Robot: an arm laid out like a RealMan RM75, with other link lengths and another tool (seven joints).
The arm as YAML. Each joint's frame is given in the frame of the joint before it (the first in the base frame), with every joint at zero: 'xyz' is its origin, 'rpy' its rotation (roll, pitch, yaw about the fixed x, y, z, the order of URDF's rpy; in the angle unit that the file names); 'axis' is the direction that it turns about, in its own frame. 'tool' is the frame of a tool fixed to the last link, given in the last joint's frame.
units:
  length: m
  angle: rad
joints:
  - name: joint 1
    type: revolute
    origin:
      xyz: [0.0, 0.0, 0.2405]
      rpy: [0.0, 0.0, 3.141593]
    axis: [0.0, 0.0, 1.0]
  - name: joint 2
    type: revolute
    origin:
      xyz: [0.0, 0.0, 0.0]
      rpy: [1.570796, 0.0, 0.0]
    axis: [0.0, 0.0, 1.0]
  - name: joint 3
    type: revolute
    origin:
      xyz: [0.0, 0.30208, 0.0]
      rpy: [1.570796, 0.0, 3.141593]
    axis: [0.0, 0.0, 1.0]
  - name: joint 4
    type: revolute
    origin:
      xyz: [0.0, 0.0, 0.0]
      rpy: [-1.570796, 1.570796, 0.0]
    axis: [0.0, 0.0, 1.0]
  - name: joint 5
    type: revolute
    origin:
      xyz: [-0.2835, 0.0, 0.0]
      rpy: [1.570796, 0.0, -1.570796]
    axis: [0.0, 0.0, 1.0]
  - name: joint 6
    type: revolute
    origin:
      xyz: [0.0, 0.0, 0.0]
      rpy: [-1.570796, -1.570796, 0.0]
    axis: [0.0, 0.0, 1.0]
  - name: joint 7
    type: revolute
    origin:
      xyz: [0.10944, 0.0, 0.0]
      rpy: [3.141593, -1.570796, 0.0]
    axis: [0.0, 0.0, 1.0]
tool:
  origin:
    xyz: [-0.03, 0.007, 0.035]
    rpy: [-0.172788, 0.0, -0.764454]
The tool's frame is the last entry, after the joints.
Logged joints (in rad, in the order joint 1, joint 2, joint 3, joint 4, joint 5, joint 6, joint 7), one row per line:
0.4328 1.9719 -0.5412 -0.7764 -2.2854 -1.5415 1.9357
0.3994 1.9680 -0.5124 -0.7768 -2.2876 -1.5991 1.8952
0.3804 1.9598 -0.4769 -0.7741 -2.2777 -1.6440 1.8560
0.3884 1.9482 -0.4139 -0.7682 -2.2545 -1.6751 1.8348
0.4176 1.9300 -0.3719 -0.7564 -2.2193 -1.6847 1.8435
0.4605 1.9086 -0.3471 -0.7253 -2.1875 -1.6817 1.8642
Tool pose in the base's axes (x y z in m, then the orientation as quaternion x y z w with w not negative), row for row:
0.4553 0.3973 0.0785 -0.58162 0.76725 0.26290 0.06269
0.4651 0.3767 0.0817 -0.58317 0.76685 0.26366 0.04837
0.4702 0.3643 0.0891 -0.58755 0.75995 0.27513 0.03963
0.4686 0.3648 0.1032 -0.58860 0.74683 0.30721 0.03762
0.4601 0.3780 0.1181 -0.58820 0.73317 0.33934 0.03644
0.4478 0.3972 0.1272 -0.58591 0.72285 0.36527 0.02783
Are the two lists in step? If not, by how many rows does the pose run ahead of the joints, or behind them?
They are in step.
